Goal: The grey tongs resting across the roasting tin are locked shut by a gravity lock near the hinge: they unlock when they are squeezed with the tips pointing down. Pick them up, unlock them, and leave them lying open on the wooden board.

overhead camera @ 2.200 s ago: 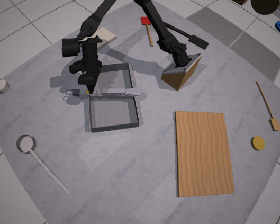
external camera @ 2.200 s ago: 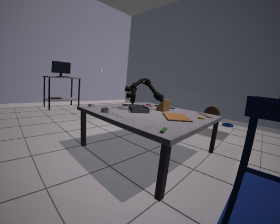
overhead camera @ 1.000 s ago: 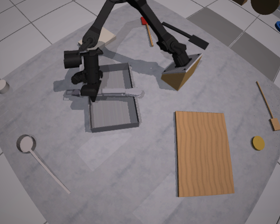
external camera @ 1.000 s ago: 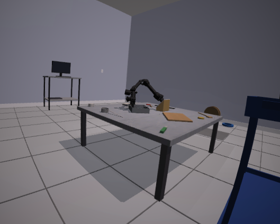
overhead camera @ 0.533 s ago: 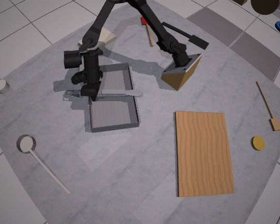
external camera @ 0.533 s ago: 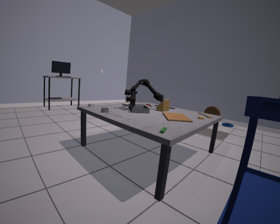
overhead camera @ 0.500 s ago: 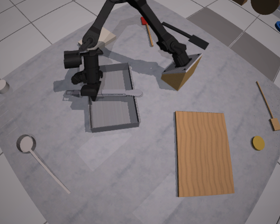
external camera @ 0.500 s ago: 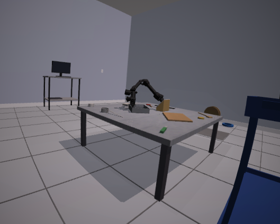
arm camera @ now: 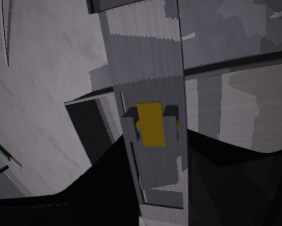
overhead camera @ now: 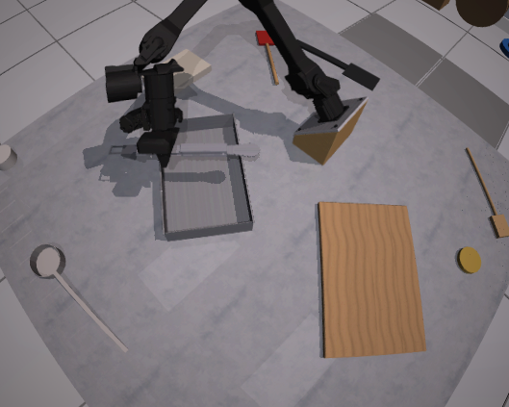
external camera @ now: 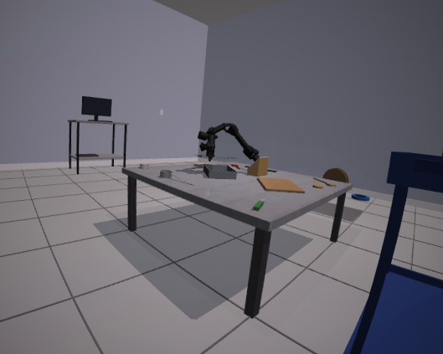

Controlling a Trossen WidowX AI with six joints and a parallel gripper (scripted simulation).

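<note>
The yellow lock piece lies 3 cm to the right of my gripper tip and 3 cm above it. Also, from my gripper tip: white puck: 27 cm ahead, 44 cm to the right, 9 cm below; block: 28 cm behind, 28 cm to the right, 9 cm below; roasting tin: 7 cm behind, 4 cm to the left, 8 cm below.
</note>
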